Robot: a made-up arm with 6 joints. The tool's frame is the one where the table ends. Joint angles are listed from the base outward.
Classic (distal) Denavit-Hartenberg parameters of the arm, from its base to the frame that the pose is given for. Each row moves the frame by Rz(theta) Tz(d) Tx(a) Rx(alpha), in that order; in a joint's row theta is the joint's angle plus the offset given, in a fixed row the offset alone. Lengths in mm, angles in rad.
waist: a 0  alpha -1.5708  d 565  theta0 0
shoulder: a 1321  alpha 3.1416  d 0  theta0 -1.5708
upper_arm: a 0  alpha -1.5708  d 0  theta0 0
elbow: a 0  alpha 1.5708  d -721  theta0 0
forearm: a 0  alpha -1.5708  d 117  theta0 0
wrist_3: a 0  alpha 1.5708  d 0  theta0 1.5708
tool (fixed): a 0  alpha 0  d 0  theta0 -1.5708
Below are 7 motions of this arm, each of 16 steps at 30 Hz.
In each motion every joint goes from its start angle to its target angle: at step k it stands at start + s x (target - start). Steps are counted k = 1, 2, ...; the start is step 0. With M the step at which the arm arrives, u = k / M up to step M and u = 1 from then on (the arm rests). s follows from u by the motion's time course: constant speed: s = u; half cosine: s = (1 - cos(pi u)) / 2; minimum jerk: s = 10 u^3 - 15 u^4 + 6 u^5.
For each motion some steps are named. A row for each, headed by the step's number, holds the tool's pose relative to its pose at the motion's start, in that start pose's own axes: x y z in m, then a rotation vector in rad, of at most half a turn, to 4 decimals.
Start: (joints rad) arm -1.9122 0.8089 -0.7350 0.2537 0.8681 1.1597
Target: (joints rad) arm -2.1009 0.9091 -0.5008 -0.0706 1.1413 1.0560
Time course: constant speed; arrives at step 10
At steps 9, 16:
9: 0.0870 -0.0483 -0.2091 0.3213 0.2024 -0.5024
16: 0.0945 -0.0521 -0.2339 0.3511 0.2254 -0.5606

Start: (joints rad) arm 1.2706 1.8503 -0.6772 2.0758 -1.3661 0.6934
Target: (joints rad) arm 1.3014 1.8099 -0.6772 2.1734 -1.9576 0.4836
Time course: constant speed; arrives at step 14
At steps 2, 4, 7, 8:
2: -0.0061 0.0026 -0.0046 0.0305 0.0810 0.0437
4: -0.0122 0.0053 -0.0090 0.0622 0.1633 0.0850
7: -0.0214 0.0093 -0.0156 0.1118 0.2890 0.1425
8: -0.0245 0.0106 -0.0178 0.1289 0.3315 0.1605

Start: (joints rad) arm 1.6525 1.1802 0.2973 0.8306 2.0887 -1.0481
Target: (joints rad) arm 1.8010 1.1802 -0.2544 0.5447 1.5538 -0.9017
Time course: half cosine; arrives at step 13
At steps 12, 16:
12: -0.0859 0.3262 -0.3009 0.2201 0.3044 -0.8767
16: -0.0866 0.3321 -0.3038 0.2239 0.3120 -0.8888

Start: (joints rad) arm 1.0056 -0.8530 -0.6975 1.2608 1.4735 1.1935
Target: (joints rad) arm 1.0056 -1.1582 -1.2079 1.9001 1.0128 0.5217
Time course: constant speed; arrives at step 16
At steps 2, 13, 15, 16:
2: -0.0098 -0.0138 0.0588 0.0984 -0.0491 0.0924
13: -0.0724 -0.0608 0.4099 0.5418 -0.2128 0.6371
15: -0.0856 -0.0643 0.4782 0.6005 -0.2234 0.7390
16: -0.0925 -0.0655 0.5128 0.6269 -0.2266 0.7897

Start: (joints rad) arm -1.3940 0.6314 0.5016 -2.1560 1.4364 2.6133
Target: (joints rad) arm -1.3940 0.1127 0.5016 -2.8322 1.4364 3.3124
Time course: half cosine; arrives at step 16
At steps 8, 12, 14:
8: -0.2524 -0.3777 -0.1190 -0.1126 -0.0608 0.3498
12: -0.4040 -0.6387 -0.2733 -0.2156 -0.2149 0.5864
14: -0.4447 -0.7159 -0.3318 -0.2501 -0.2800 0.6523

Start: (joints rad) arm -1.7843 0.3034 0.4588 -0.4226 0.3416 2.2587
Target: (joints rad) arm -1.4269 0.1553 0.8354 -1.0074 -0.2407 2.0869
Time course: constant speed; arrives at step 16
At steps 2, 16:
2: -0.0075 -0.0650 0.0349 0.1197 -0.0527 0.0004
16: -0.1674 -0.5329 0.1738 0.9104 -0.6806 -0.0251

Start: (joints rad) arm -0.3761 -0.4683 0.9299 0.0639 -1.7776 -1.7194
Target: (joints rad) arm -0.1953 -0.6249 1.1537 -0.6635 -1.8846 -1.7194
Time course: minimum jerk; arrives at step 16
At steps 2, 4, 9, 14, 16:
2: -0.0047 -0.0027 0.0023 -0.0031 0.0147 0.0023
4: -0.0303 -0.0177 0.0149 -0.0215 0.0945 0.0146
9: -0.1724 -0.1122 0.1000 -0.1749 0.5496 0.0884
14: -0.2675 -0.1884 0.1739 -0.3318 0.8571 0.1462
16: -0.2715 -0.1919 0.1774 -0.3395 0.8701 0.1489

